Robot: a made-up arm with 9 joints. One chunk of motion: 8 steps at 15 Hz.
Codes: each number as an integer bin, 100 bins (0 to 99) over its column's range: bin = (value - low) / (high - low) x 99, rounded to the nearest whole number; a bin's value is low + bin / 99 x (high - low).
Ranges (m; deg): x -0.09..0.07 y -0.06..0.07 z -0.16..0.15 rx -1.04..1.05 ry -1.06..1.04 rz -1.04..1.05
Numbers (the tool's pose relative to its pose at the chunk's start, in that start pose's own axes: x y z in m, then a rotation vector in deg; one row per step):
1: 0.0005 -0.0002 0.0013 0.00 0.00 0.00
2: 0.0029 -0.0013 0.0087 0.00 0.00 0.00
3: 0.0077 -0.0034 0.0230 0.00 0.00 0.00
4: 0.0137 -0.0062 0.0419 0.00 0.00 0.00
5: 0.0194 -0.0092 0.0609 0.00 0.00 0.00
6: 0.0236 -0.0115 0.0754 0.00 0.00 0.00
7: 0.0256 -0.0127 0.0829 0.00 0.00 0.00
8: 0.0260 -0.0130 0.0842 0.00 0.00 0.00
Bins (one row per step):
1: 56 46 52 49 50 49
2: 57 45 54 49 50 49
3: 60 43 58 49 50 49
4: 64 41 64 49 50 49
5: 68 39 71 49 50 49
6: 70 37 75 49 50 49
7: 72 36 78 49 50 49
8: 72 36 78 49 50 49

